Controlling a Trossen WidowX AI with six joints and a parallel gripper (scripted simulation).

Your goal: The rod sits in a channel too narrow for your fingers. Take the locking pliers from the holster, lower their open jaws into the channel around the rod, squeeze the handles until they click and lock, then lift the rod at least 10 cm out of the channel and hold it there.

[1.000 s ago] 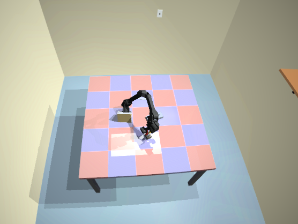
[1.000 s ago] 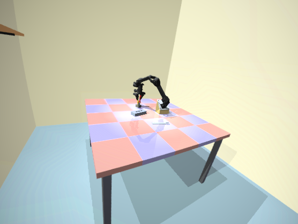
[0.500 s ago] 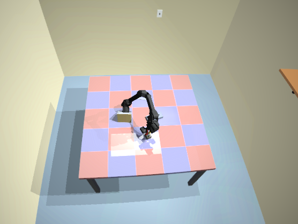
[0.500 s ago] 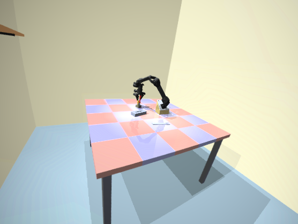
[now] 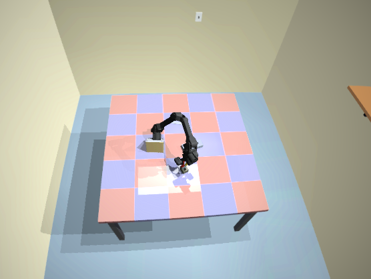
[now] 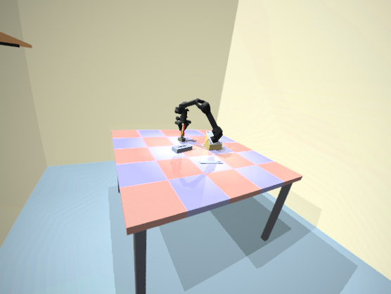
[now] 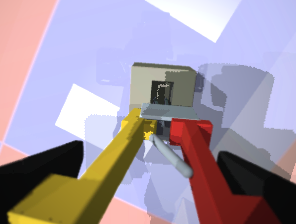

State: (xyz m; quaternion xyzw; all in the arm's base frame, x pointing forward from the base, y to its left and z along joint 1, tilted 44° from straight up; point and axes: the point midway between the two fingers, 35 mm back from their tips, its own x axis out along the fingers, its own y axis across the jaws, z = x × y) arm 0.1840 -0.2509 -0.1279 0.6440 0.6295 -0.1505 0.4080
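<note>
Now: gripper tip 210 mm to the right of the grey channel block, 110 mm short of it and 90 mm above it. The rest, counted from my gripper tip: brass rod 210 mm to the left, 110 mm ahead, 100 mm below; then holster 100 mm below, 10 mm behind; then yellow handle 20 mm ahead.
</note>
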